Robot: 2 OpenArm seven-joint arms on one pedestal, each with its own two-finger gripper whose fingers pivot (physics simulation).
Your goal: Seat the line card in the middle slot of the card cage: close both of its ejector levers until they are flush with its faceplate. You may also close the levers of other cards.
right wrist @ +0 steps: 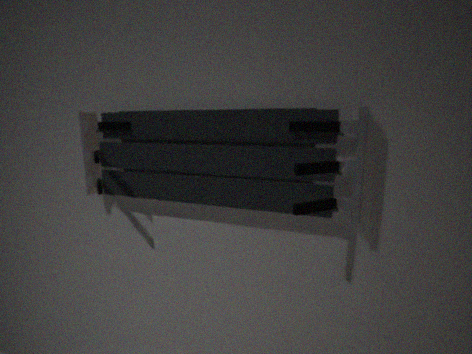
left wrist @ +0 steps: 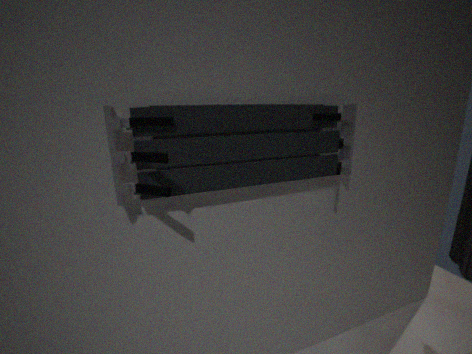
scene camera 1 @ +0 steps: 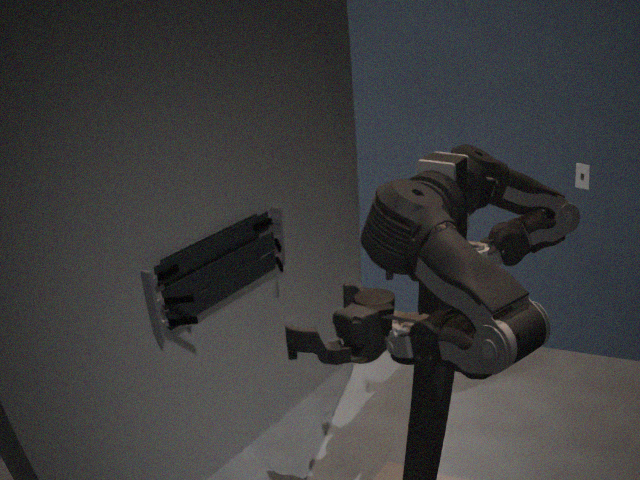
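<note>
The card cage (scene camera 1: 215, 273) is mounted on the grey wall and holds three dark line cards stacked one above the other. The middle card (left wrist: 234, 149) also shows in the right wrist view (right wrist: 217, 159). Its black ejector levers sit at its two ends (left wrist: 149, 157) (right wrist: 317, 168). In this dim light I cannot tell whether they lie flush with the faceplate. My left gripper (scene camera 1: 318, 316) is open and empty, below and to the right of the cage and well apart from it. My right gripper is hidden behind the left arm in the scene view.
Light grey side rails (left wrist: 116, 154) (right wrist: 371, 168) frame the cage and cast long shadows on the wall. My black pedestal (scene camera 1: 428, 405) stands at lower right. The right arm (scene camera 1: 518, 229) is folded behind the left arm's shoulder.
</note>
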